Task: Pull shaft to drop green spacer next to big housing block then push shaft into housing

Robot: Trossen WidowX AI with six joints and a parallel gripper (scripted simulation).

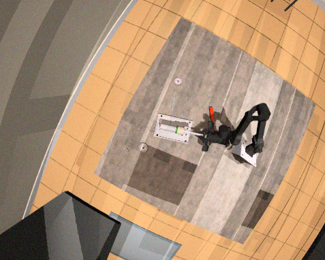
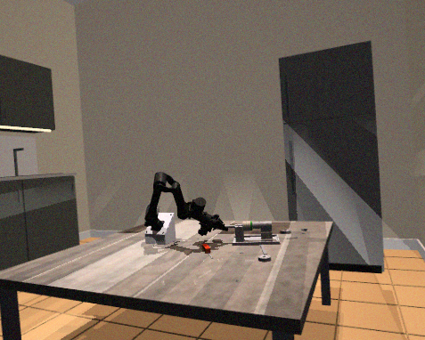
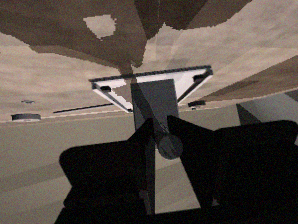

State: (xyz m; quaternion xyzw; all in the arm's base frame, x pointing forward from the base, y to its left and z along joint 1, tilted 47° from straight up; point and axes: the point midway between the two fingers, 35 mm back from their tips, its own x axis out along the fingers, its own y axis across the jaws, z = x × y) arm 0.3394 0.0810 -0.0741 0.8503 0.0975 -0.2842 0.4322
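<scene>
The shaft lies 4 cm ahead of my gripper tip, 2 cm to the left of it and 2 cm above it. From my gripper tip the other things lie so: thin rod (23 cm ahead, 8 cm to the right, 6 cm below); then cream spacer (9 cm ahead, 4 cm to the left, 2 cm above); then green spacer (11 cm ahead, 5 cm to the left, 2 cm above).
</scene>
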